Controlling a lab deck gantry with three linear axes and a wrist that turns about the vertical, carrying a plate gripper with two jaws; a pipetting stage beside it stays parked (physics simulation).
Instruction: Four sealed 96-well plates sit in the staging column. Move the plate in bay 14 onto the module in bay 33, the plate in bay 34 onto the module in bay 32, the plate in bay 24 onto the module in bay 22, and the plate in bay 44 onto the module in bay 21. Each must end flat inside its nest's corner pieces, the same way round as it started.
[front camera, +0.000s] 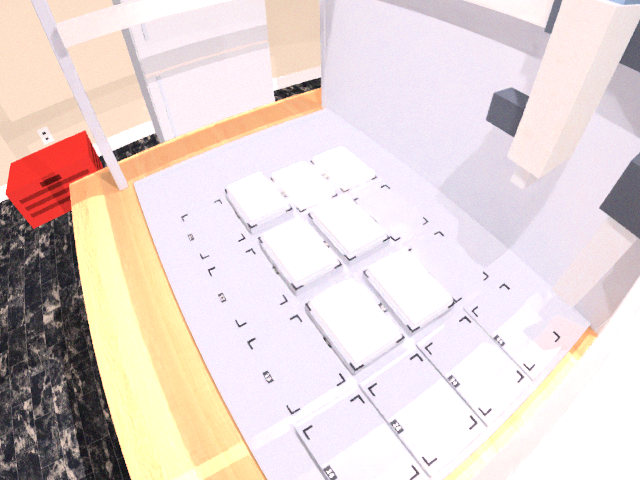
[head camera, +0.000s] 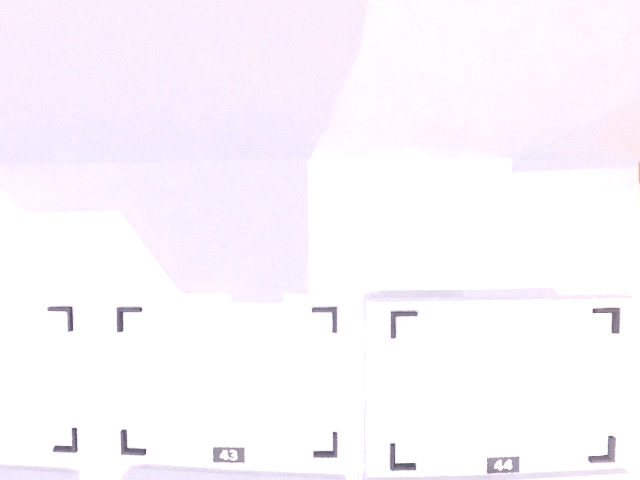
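Seen in the pictures: gripper, fingertip midpoint: (front camera: 586, 269); robot's base at its link origin: (front camera: 183, 217).
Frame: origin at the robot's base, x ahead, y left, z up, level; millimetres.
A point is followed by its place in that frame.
In the front view, white blocks with washed-out tops sit level within the corner pieces of bay 21 (front camera: 257, 197) @[z 33, x 75, y 148 mm], bay 22 (front camera: 298, 252) @[z 33, x 240, y 144 mm], bay 32 (front camera: 348, 226) @[z 33, x 239, y 249 mm] and bay 33 (front camera: 409, 288) @[z 33, x 402, y 252 mm]. Glare hides where plate and module meet. The staging bays show bare floors between their corner pieces: bay 14 (front camera: 351, 454) @[z 14, x 551, y 33 mm], bay 24 (front camera: 431, 413) @[z 14, x 571, y 154 mm], bay 34 (front camera: 485, 369) @[z 15, x 574, y 263 mm] and bay 44 (front camera: 522, 325) @[z 15, x 564, y 372 mm] (head camera: 503, 382) @[z 14, x 555, y 368 mm]. Dark parts of the gantry head are cut up at the front view's right; my gripper's jaws cannot be made out there, and none show in the head view.
More white blocks stand in bay 23 (front camera: 354, 322) @[z 33, x 400, y 144 mm], bay 31 (front camera: 303, 184) @[z 14, x 75, y 254 mm] and bay 41 (front camera: 343, 166) @[z 14, x 71, y 360 mm]. Bay 43's label (head camera: 228, 455) @[z 0, x 392, y 318 mm] shows in the head view. A beige column (front camera: 568, 87) @[z 384, x 466, y 330 mm] hangs at the upper right, near the back panel (front camera: 413, 77) @[z 216, x 114, y 499 mm].
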